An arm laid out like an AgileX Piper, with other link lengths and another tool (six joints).
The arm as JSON. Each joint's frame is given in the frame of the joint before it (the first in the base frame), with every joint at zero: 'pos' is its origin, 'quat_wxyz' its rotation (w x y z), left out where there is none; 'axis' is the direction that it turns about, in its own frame. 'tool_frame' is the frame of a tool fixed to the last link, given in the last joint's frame.
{
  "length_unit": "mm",
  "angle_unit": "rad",
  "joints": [
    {
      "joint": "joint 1",
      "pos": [
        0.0,
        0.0,
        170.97
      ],
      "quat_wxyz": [
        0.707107,
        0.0,
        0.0,
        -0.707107
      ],
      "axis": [
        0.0,
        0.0,
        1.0
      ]
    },
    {
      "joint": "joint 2",
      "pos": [
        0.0,
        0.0,
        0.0
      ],
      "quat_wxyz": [
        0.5,
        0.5,
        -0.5,
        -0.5
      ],
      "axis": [
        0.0,
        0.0,
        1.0
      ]
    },
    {
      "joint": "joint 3",
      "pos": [
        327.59,
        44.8,
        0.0
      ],
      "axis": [
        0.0,
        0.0,
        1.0
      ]
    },
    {
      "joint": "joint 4",
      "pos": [
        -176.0,
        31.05,
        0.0
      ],
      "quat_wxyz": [
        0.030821,
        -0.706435,
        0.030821,
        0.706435
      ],
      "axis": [
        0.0,
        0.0,
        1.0
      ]
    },
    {
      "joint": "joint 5",
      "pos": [
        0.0,
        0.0,
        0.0
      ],
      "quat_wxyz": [
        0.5,
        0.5,
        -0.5,
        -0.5
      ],
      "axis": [
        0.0,
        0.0,
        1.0
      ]
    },
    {
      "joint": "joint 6",
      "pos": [
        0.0,
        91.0,
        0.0
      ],
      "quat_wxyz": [
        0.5,
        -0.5,
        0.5,
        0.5
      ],
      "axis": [
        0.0,
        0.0,
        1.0
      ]
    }
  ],
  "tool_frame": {
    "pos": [
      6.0,
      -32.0,
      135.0
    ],
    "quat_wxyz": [
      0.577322,
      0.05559,
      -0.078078,
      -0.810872
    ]
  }
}
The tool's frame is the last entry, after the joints.
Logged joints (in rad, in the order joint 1, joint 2, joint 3, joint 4, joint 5, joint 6), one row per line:
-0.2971, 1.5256, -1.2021, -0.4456, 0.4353, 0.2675
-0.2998, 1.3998, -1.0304, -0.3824, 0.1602, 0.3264
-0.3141, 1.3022, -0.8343, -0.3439, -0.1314, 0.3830
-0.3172, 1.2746, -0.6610, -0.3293, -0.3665, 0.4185
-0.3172, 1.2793, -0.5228, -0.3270, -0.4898, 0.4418
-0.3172, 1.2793, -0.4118, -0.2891, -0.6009, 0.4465
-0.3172, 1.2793, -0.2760, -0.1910, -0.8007, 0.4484
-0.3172, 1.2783, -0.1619, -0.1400, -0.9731, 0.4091
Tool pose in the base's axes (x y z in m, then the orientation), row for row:
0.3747, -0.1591, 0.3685, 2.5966, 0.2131, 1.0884
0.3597, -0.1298, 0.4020, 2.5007, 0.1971, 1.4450
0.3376, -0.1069, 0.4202, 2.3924, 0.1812, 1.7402
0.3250, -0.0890, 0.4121, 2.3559, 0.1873, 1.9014
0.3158, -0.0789, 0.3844, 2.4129, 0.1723, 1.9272
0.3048, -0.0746, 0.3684, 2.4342, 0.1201, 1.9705
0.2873, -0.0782, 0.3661, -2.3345, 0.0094, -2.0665
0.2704, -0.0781, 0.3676, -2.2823, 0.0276, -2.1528
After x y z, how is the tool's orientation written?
As a rotation vector, in radians.
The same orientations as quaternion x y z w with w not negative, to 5 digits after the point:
0.90802, 0.07452, 0.38061, 0.15836
0.85727, 0.06757, 0.49536, 0.12304
0.80400, 0.06089, 0.58482, 0.08873
0.77555, 0.06166, 0.62593, 0.05414
0.77992, 0.05569, 0.62292, 0.02436
0.77668, 0.03832, 0.62872, 0.00374
-0.74872, 0.00301, -0.66277, 0.01192
-0.72741, 0.00880, -0.68614, 0.00202

